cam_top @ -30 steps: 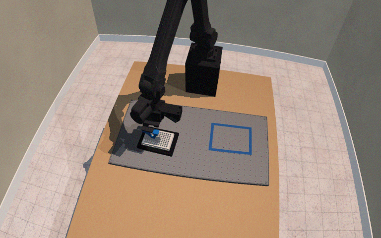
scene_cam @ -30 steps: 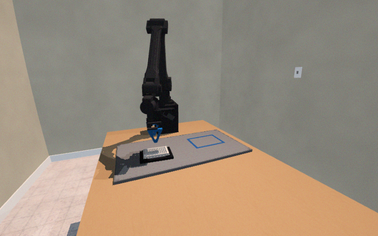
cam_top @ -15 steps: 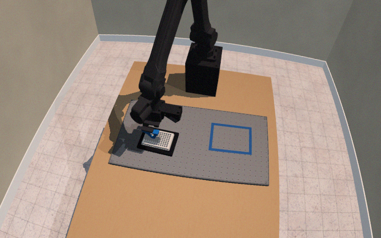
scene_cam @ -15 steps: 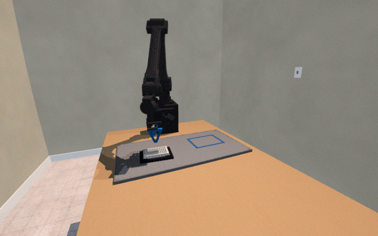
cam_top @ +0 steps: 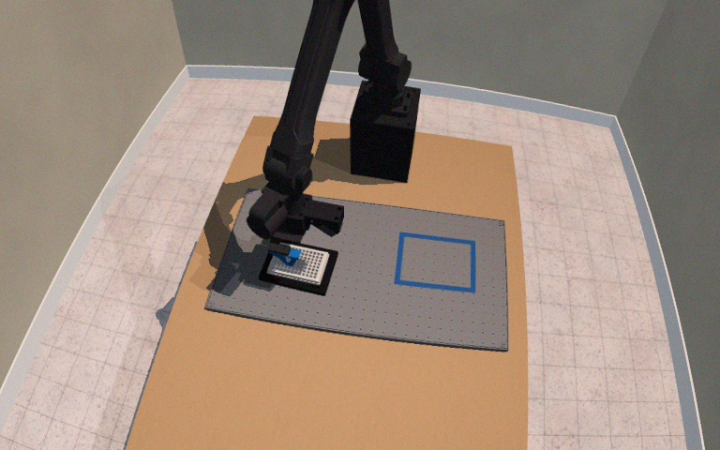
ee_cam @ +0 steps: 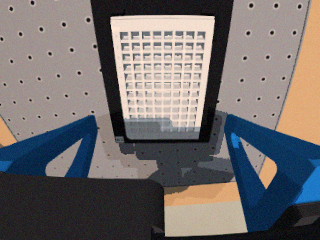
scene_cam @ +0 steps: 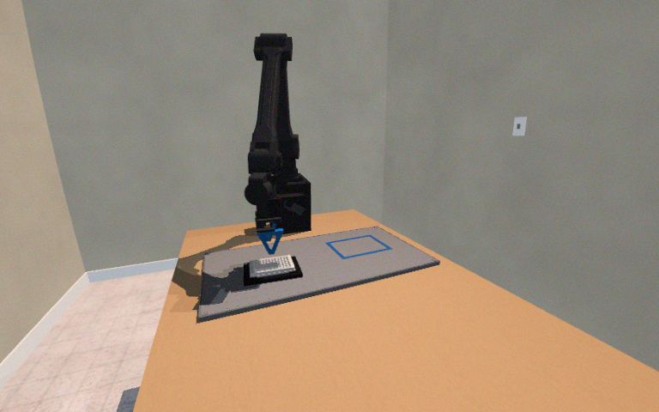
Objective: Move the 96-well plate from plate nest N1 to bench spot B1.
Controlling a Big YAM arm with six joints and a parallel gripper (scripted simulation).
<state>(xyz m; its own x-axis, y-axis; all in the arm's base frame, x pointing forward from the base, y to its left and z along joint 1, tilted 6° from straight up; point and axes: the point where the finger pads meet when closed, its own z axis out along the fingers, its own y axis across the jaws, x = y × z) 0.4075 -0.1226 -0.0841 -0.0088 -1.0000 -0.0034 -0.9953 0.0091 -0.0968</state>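
Right now my hand is 7 cm above the white 96-well plate. Round my hand: black plate nest (8 cm below).
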